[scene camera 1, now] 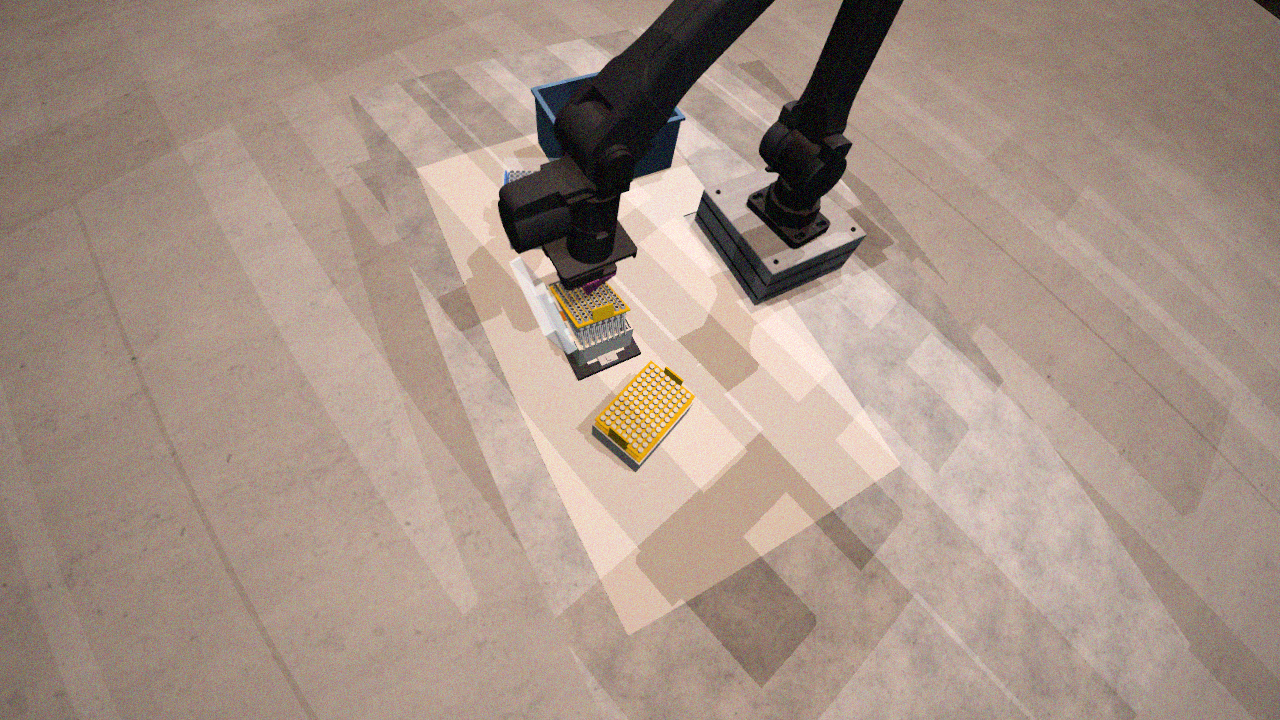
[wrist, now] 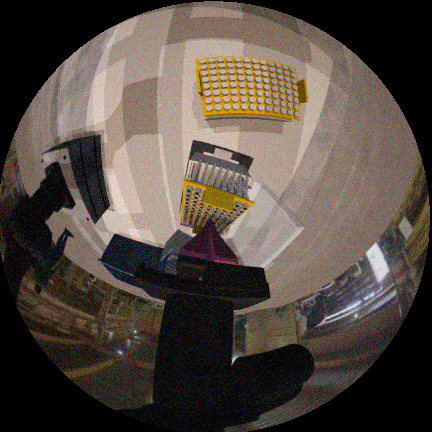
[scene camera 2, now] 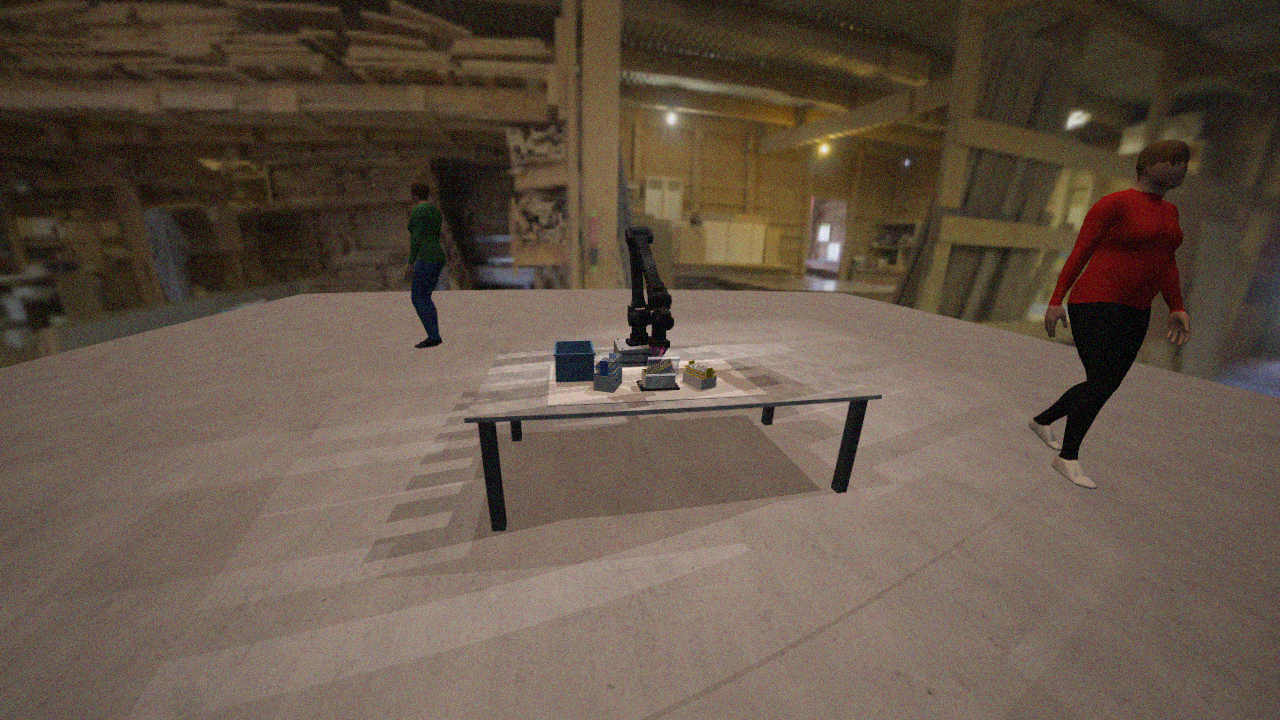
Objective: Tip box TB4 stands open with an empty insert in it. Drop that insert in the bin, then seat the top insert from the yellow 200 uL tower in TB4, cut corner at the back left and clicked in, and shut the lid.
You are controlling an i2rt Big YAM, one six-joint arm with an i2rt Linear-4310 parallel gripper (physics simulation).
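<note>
TB4 [scene camera 1: 601, 343] [scene camera 2: 659, 380] [wrist: 226, 163] stands open on a dark base, its translucent lid [scene camera 1: 539, 302] [wrist: 270, 227] swung out to one side. A yellow insert with tips [scene camera 1: 590, 304] [wrist: 220, 197] sits over the box; its plate stands above the rim, and tips show beneath it at the near end. Whether it is level is unclear. My gripper [scene camera 1: 594, 285] [wrist: 208, 222] is shut and empty, its magenta fingertips at or just above the insert's far end; contact is unclear. The yellow tower [scene camera 1: 646, 407] [scene camera 2: 699, 377] [wrist: 250, 87] stands nearby with a tip-filled insert on top. The cut corner cannot be made out.
The blue bin [scene camera 1: 657, 149] [scene camera 2: 573, 361] [wrist: 131, 256] stands behind, beyond my gripper; its inside is mostly hidden. A blue-topped tower [scene camera 1: 517, 175] [scene camera 2: 607, 376] stands near it, partly hidden by the arm in scene camera 1. The arm's base block [scene camera 1: 729, 240] [wrist: 89, 175] stands to one side.
</note>
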